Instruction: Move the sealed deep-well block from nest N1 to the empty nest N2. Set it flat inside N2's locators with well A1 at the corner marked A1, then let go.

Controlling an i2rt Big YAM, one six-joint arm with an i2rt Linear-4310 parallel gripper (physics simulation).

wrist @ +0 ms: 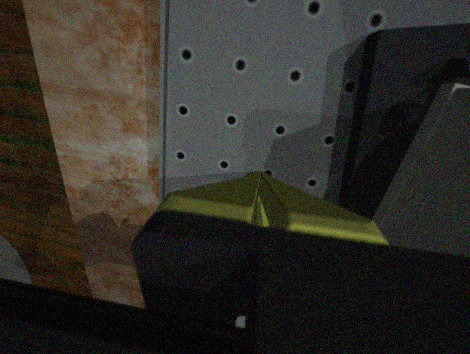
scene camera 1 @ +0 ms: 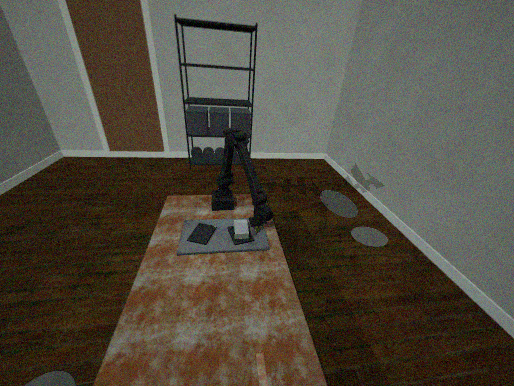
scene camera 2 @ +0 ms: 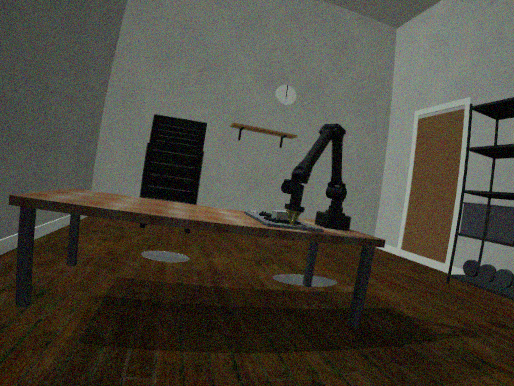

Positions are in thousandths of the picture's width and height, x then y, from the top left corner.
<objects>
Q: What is the gripper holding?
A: Nothing.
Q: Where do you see a dark flat nest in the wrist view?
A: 856, 199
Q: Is the gripper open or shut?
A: Shut.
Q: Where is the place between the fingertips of the gripper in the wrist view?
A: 550, 516
</objects>
